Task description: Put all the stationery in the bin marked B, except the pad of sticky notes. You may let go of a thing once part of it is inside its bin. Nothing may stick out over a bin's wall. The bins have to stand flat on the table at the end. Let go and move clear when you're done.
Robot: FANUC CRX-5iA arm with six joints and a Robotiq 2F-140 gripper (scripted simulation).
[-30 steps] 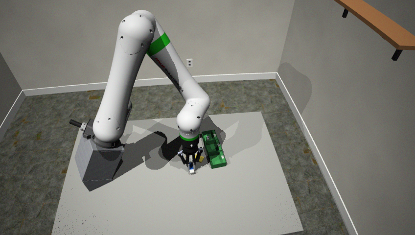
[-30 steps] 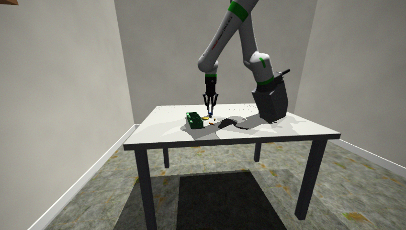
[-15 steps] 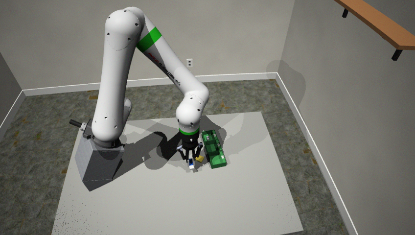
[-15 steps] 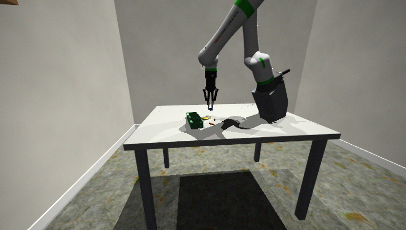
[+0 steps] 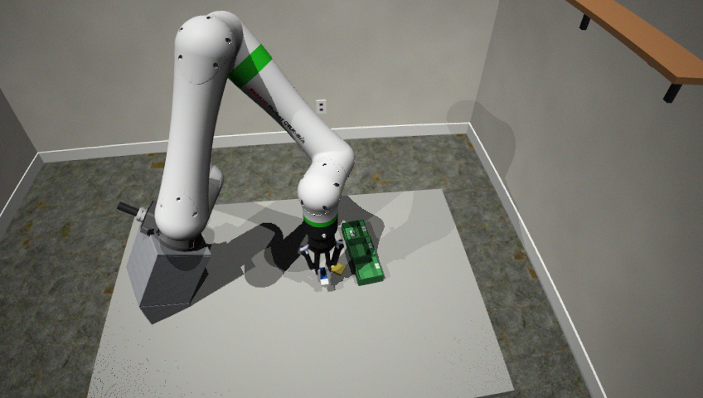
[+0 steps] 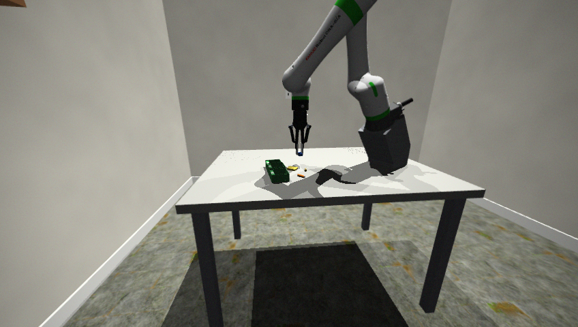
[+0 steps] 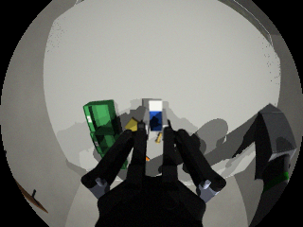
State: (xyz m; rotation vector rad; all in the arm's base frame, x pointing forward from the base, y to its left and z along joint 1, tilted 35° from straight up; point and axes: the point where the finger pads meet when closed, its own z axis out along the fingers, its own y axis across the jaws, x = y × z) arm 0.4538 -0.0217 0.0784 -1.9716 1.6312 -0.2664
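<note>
My gripper is now 23 cm to the right of the grey-white object, 8 cm short of it and 8 cm above it. Round my hand: white eraser (3 cm below, 1 cm to the right); then sticky notes (9 cm below, 8 cm to the left, 4 cm ahead); then tan piece (10 cm to the left, 9 cm below, 4 cm behind).
</note>
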